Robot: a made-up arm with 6 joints.
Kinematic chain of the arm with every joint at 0, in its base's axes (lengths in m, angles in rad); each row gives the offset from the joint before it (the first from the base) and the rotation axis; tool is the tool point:
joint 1: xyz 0 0 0.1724 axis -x
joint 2: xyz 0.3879 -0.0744 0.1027 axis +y
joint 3: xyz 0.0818 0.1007 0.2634 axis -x
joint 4: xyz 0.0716 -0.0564 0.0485 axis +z
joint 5: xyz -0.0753 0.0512 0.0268 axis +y
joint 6: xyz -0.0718 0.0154 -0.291 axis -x
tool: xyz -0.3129 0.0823 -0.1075
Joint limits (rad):
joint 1: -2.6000..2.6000
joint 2: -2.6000..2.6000
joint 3: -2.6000..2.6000
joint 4: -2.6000..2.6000
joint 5: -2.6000..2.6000
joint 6: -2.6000..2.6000
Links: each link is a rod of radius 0.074 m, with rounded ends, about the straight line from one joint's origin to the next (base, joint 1, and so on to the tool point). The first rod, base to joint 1, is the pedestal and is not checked.
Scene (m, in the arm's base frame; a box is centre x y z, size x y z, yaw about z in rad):
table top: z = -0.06
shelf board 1: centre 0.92 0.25 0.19 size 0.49 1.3 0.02 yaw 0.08
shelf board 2: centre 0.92 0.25 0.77 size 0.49 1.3 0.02 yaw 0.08
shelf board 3: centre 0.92 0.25 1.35 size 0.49 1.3 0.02 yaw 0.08
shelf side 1: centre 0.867 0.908 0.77 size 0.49 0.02 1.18 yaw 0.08
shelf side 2: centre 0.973 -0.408 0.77 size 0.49 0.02 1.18 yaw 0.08
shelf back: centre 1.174 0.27 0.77 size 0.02 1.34 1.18 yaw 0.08
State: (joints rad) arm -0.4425 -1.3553 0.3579 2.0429 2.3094 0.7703
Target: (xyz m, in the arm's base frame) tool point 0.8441 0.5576 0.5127
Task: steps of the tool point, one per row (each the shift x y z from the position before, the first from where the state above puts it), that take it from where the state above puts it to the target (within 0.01 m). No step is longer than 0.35 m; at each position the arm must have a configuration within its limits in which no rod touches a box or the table.
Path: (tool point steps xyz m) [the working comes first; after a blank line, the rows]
Joints at the target: 1.3772 -0.9376 -0.8383 2.6000 0.6430 0.8928
Straight joint move there: touches shelf board 2.

1: -0.0070 -0.1189 -0.0137
2: 0.0719 -0.1035 0.0521
3: 0.1382 -0.0359 0.1090
4: 0.1812 0.0694 0.1242
5: 0.1941 0.1792 0.0778
6: 0.1766 0.2512 -0.0264
7: 0.1341 0.2523 -0.1592
8: 0.0766 0.1717 -0.2750
9: 0.0818 0.0318 0.0087
10: 0.0914 0.0186 0.0014
11: 0.0978 0.0005 -0.0039
12: 0.0993 -0.0212 -0.0062

